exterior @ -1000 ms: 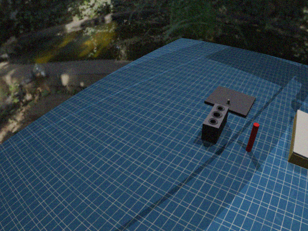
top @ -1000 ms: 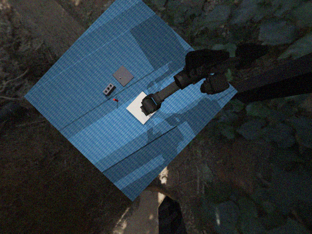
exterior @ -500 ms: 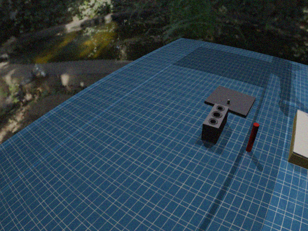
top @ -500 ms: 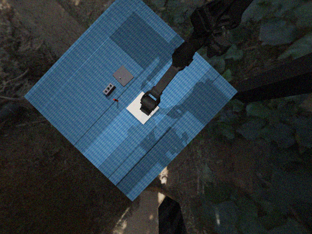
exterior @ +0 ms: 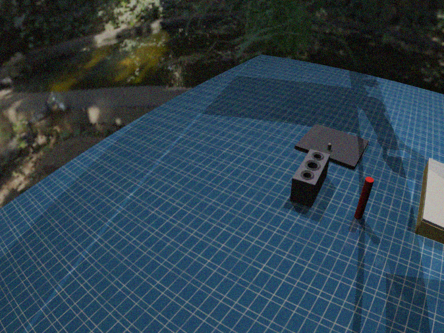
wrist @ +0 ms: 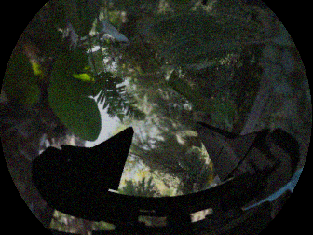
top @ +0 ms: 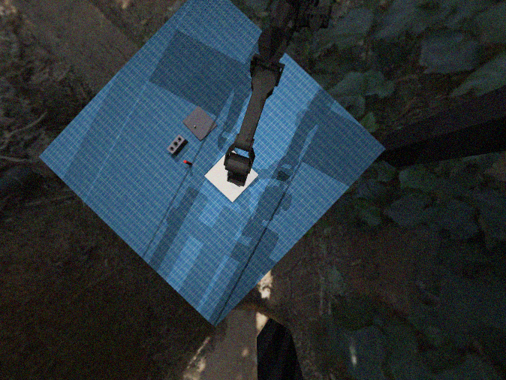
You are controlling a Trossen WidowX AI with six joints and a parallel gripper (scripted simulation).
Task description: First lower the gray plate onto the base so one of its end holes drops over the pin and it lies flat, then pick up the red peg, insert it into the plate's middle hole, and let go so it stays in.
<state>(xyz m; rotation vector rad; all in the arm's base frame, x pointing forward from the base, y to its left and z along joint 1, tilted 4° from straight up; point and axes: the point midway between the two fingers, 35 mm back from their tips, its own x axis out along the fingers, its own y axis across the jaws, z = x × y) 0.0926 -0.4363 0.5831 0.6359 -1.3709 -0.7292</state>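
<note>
My gripper tip is 300 mm short of the gray plate, 480 mm to the right of it and 600 mm above it. Round my gripper tip: dark square base: 280 mm ahead, 340 mm to the left, 630 mm below; then red peg: 200 mm ahead, 530 mm to the left, 600 mm below.
</note>
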